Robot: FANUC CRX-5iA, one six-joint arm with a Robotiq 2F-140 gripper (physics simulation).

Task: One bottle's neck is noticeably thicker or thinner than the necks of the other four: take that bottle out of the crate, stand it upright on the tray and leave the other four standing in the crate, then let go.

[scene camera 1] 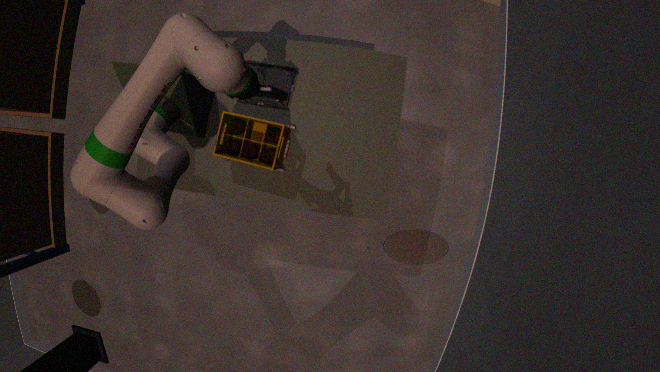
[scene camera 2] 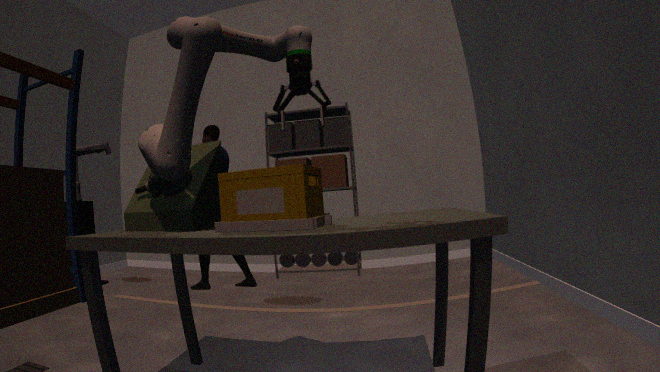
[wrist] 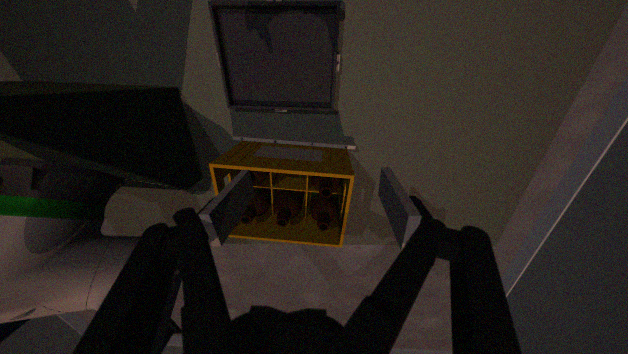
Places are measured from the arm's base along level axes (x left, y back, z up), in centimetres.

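Pixels of known places: gripper, fingertip midpoint: (scene camera 1: 263, 98) (scene camera 2: 303, 128) (wrist: 313, 182); arm's base, origin of the base link: (scene camera 1: 166, 109) (scene camera 2: 176, 182) (wrist: 73, 171).
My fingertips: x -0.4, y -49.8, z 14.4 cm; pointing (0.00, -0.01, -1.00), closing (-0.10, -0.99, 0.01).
Ahead of a thing's pixels: the offset from my fingertips to its middle. "spot": to the spot under its first point.
The yellow crate @(dx -13.6, dy +9.9, dz -23.4 cm) (scene camera 1: 278, 145) (scene camera 2: 300, 192) (wrist: 348, 210) stands on the table. Dark brown bottles (scene camera 1: 231, 145) (wrist: 283, 215) stand in its compartments; the middle compartment on the tray side looks empty. The bottles are dim, and I cannot tell which neck differs. The dark, raised-rim tray @(spot: dx +17.0, dy +0.7, dz -31.6 cm) (scene camera 1: 281, 77) (wrist: 300, 65) lies beside the crate with nothing on it; it does not show in scene camera 2. My gripper (scene camera 1: 272, 95) (scene camera 2: 302, 120) (wrist: 313, 182) is open and empty, high above the table, pointing down. In the wrist view its left finger hides part of the crate's left side.
A low pale frame @(spot: dx -24.5, dy +8.9, dz -30.8 cm) (scene camera 2: 270, 226) runs round the crate's base. A green sloped block (scene camera 2: 205, 160) stands by the arm's base on the table (scene camera 1: 350, 100) (scene camera 2: 400, 232). Behind the table are a shelf rack (scene camera 2: 354, 200) and a person (scene camera 2: 223, 160).
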